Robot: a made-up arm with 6 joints. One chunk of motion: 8 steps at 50 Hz.
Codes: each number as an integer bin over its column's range. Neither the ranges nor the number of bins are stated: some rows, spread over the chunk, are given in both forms.
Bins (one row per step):
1: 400 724 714 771 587 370
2: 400 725 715 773 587 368
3: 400 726 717 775 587 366
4: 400 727 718 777 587 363
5: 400 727 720 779 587 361
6: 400 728 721 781 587 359
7: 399 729 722 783 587 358
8: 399 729 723 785 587 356
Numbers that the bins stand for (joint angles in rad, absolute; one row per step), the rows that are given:
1: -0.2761 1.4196 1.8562 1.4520 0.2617 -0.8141
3: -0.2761 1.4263 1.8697 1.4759 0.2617 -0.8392
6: -0.2761 1.4331 1.8877 1.5116 0.2617 -0.8832
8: -0.2809 1.4365 1.8968 1.5354 0.2617 -0.9021
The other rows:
2: -0.2761 1.4230 1.8607 1.4640 0.2617 -0.8266
4: -0.2761 1.4297 1.8742 1.4878 0.2617 -0.8581
5: -0.2761 1.4297 1.8832 1.4997 0.2617 -0.8707
7: -0.2809 1.4365 1.8923 1.5235 0.2617 -0.8895

